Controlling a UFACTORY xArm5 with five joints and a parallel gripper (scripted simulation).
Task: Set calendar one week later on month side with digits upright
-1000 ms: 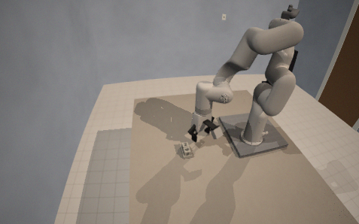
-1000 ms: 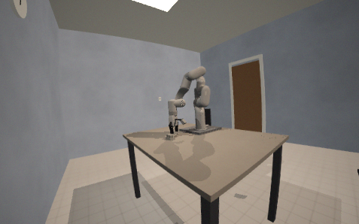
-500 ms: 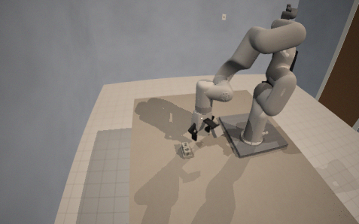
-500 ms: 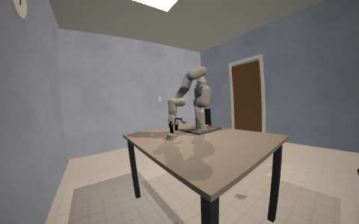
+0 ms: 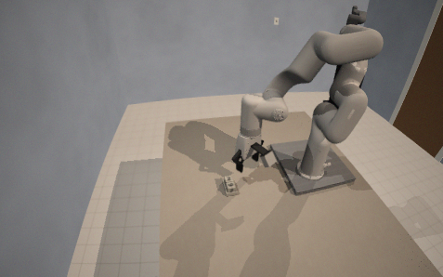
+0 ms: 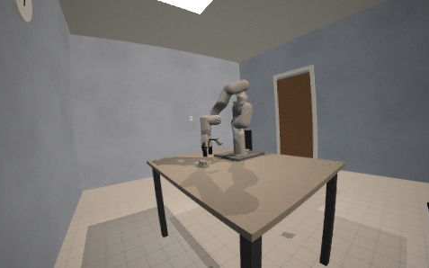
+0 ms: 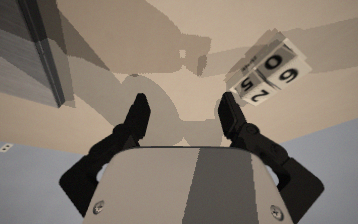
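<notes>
My hand is 80 mm short of the calendar tray, 60 mm to the right of it and 60 mm above it.
</notes>
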